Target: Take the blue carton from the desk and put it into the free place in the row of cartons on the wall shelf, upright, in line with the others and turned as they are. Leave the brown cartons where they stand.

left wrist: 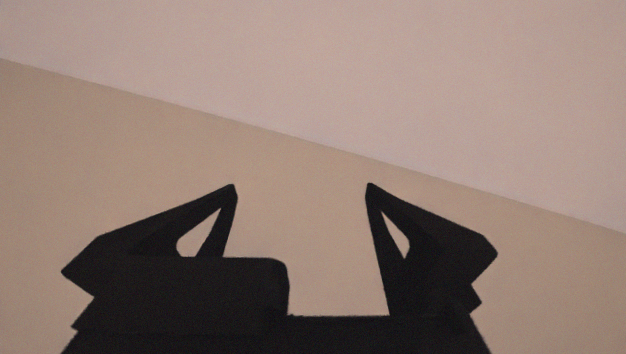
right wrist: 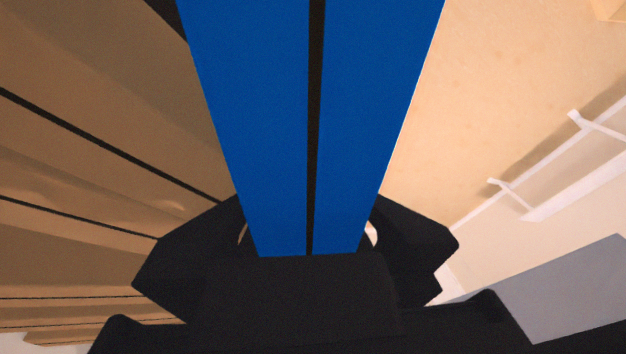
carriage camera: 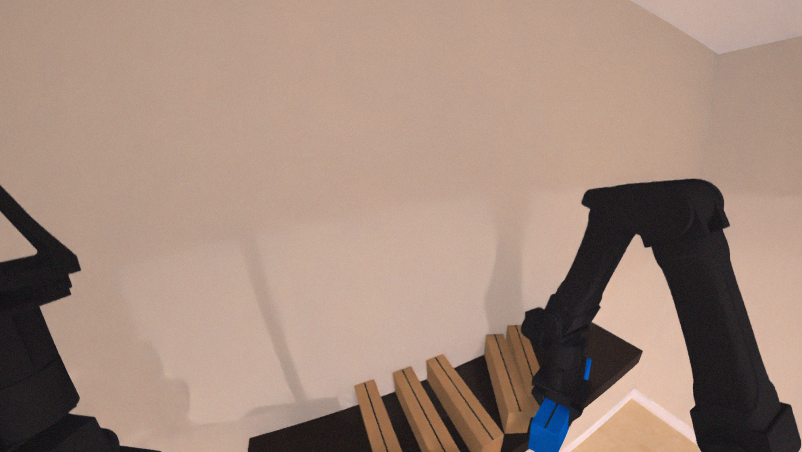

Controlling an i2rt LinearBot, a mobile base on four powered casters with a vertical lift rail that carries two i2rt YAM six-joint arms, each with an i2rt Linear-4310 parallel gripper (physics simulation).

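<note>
My right gripper (carriage camera: 556, 399) (right wrist: 304, 180) is shut on the blue carton (carriage camera: 548, 431) (right wrist: 270, 115), whose dark stripe runs away from the fingers in the right wrist view. In the carriage view the blue carton is at the front edge of the dark wall shelf (carriage camera: 617, 350), close beside the right-hand pair of brown cartons; whether they touch I cannot tell. Three brown cartons (carriage camera: 375, 412) (carriage camera: 422, 407) (carriage camera: 463, 401) stand left of a wider gap, two (carriage camera: 508, 381) (carriage camera: 522, 345) right of it. My left gripper (left wrist: 300, 190) is open and empty, away from the shelf.
The right forearm hides part of the shelf and the rearmost carton. In the right wrist view brown cartons (right wrist: 100, 110) lie close along the left of the blue one; pale wooden floor (right wrist: 480, 100), a white frame and a grey panel (right wrist: 570, 290) show at right. The wall rises behind the shelf.
</note>
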